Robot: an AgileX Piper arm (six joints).
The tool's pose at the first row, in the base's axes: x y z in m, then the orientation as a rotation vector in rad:
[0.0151 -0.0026 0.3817 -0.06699 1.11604 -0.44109]
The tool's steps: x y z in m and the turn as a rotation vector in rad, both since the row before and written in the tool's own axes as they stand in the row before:
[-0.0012 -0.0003 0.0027 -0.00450 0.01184 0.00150]
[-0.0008 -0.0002 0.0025 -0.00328 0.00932 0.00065]
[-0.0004 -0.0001 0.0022 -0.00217 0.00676 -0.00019]
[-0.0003 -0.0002 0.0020 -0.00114 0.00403 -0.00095]
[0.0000 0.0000 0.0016 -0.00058 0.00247 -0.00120]
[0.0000 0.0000 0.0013 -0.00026 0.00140 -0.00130]
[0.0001 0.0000 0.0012 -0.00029 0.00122 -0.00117]
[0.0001 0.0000 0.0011 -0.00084 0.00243 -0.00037]
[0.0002 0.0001 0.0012 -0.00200 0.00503 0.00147]
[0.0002 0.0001 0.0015 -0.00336 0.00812 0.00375]
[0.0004 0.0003 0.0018 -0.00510 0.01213 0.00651]
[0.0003 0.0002 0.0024 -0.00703 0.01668 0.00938]
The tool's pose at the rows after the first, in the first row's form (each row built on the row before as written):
[0.0169 -0.0029 0.3840 -0.06756 1.12869 -0.43814]
[0.0188 -0.0032 0.3858 -0.06808 1.13859 -0.43642]
[0.0206 -0.0035 0.3871 -0.06865 1.14573 -0.43587]
[0.0222 -0.0039 0.3883 -0.06934 1.14996 -0.43637]
[0.0236 -0.0042 0.3890 -0.07002 1.15253 -0.43729]
[0.0248 -0.0044 0.3895 -0.07070 1.15398 -0.43840]
[0.0259 -0.0046 0.3899 -0.07137 1.15525 -0.43937]
[0.0269 -0.0048 0.3903 -0.07180 1.15783 -0.43941]
[0.0281 -0.0050 0.3906 -0.07161 1.16322 -0.43735]
[0.0295 -0.0052 0.3910 -0.07062 1.17193 -0.43273]
[0.0313 -0.0054 0.3913 -0.06867 1.18494 -0.42495]
[0.0336 -0.0057 0.3919 -0.06573 1.20280 -0.41382]

